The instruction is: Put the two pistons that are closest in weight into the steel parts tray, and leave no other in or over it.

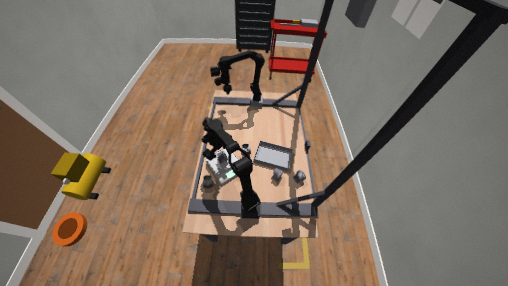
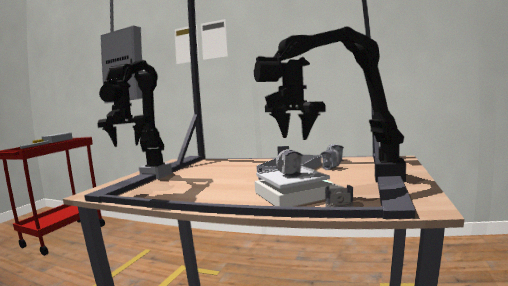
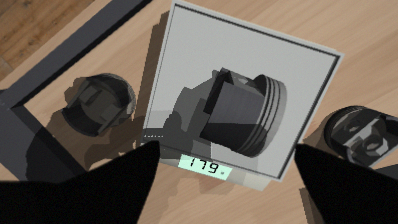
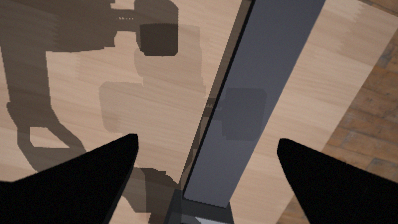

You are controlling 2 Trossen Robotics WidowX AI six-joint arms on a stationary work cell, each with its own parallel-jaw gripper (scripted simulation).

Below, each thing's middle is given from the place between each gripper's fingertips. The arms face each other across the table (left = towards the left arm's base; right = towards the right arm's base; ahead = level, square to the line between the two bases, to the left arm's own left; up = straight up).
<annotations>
The scale plate (image 2: pixel 275 177) is 10 mm behind my left hand, 20 mm to the right of it and 150 mm below it. The rest, counted from my left hand: steel parts tray (image 1: pixel 269 154) 340 mm behind, 100 mm to the right, 190 mm below; then white scale (image 2: pixel 297 195) 10 mm behind, 10 mm to the right, 170 mm below.
My right gripper is now 4 cm past the scale plate, 56 cm to the right of it and 14 cm above it. The rest, counted from my right hand: steel parts tray (37 cm behind, 48 cm to the left, 19 cm below); then white scale (5 cm behind, 57 cm to the left, 16 cm below).
</annotations>
